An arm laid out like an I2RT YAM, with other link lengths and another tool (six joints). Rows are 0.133 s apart.
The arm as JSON. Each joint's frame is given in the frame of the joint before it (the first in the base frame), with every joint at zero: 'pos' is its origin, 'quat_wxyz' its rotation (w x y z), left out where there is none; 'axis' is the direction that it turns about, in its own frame. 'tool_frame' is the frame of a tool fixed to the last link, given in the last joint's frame.
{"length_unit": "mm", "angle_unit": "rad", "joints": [
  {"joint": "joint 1", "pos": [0.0, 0.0, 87.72], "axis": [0.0, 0.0, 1.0]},
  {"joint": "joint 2", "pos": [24.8, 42.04, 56.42], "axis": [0.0, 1.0, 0.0]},
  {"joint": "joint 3", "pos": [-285.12, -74.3, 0.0], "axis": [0.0, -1.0, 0.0]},
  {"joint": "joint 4", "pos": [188.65, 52.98, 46.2], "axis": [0.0, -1.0, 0.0]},
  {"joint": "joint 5", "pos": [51.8, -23.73, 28.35], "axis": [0.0, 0.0, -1.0]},
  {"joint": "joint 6", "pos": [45.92, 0.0, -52.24], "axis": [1.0, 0.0, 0.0]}
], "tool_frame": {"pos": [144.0, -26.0, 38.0], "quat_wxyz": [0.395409, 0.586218, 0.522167, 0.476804]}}
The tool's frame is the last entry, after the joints.
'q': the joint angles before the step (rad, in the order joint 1, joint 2, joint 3, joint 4, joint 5, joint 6). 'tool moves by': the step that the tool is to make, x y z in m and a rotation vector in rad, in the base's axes. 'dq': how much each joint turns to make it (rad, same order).
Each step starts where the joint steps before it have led.
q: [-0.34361 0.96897 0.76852 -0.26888 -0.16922 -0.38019]
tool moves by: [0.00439 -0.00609 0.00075 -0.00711 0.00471 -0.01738]
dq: [-0.00601 0.02517 0.01177 0.01102 0.01389 -0.00226]
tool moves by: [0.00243 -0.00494 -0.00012 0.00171 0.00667 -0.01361]
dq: [-0.01173 0.01815 0.01117 0.00017 0.00200 0.00023]
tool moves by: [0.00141 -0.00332 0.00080 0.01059 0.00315 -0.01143]
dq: [-0.00826 0.01185 0.01346 -0.00690 -0.00125 0.00935]
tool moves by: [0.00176 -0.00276 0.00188 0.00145 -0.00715 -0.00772]
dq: [-0.00621 0.00780 0.00401 0.01058 -0.00049 0.00425]
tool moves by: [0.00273 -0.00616 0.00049 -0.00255 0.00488 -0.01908]
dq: [-0.00826 0.01954 0.01206 0.00408 0.01153 0.00129]
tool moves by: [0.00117 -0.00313 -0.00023 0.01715 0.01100 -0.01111]
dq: [-0.00825 0.01458 0.02074 -0.02112 -0.00296 0.01181]
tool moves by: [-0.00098 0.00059 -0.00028 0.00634 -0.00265 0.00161]
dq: [-0.00421 -0.00446 -0.00344 -0.00051 -0.00838 0.00332]
